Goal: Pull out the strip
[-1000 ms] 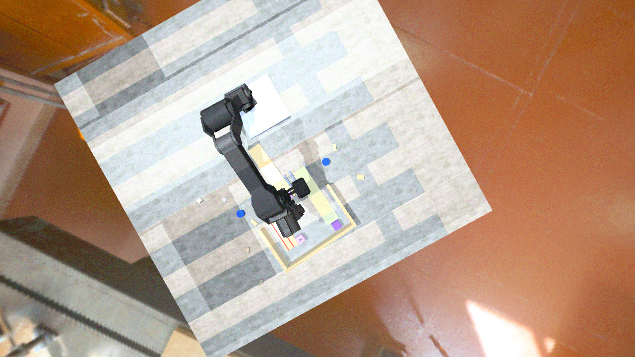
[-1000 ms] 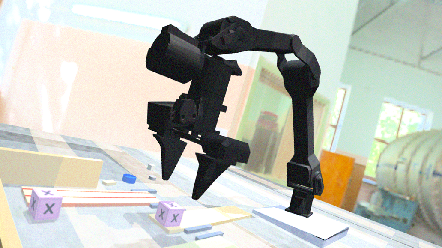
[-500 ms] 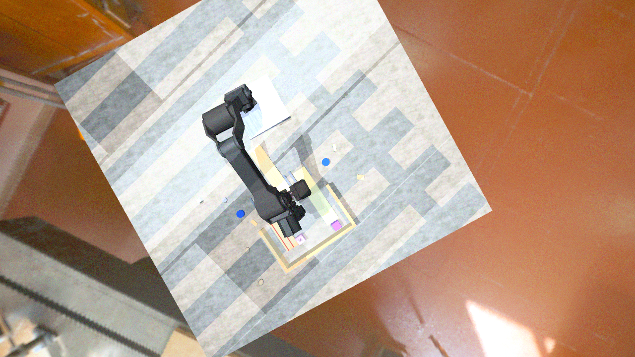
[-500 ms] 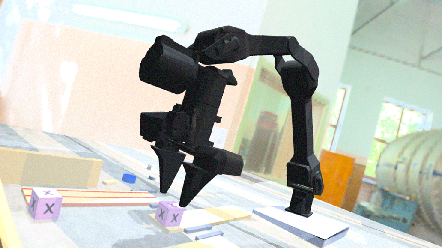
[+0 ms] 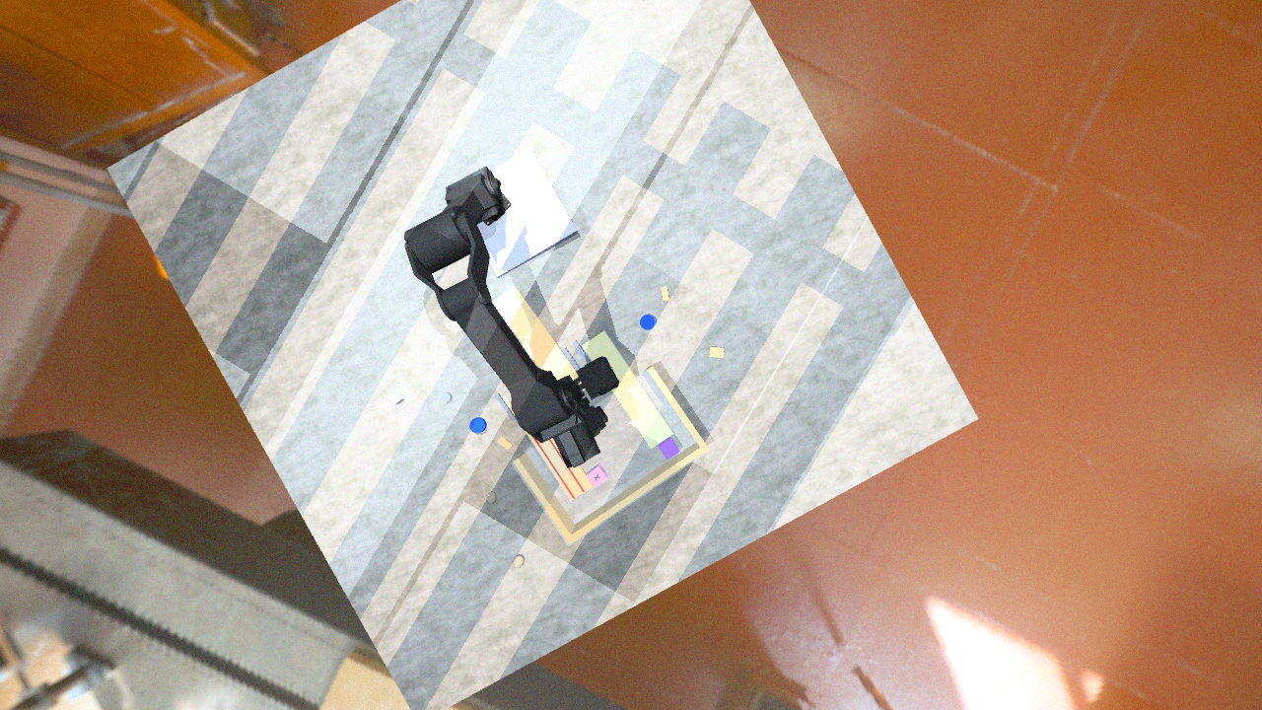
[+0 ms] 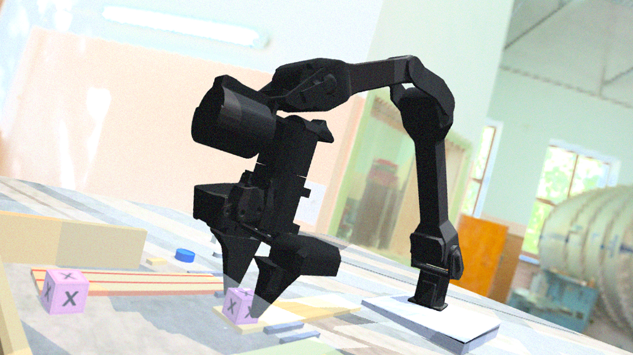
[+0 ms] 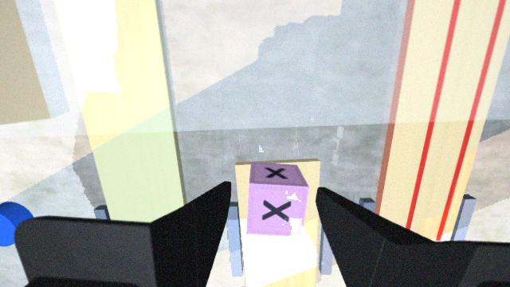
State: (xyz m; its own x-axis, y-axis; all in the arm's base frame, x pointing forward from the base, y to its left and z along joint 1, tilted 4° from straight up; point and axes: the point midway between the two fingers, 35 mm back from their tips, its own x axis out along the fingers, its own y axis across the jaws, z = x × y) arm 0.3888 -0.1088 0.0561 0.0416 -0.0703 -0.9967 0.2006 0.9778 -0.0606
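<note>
My gripper tip is now 110 mm past the cream strip, 20 mm above it and 10 mm to the right of it.
</note>
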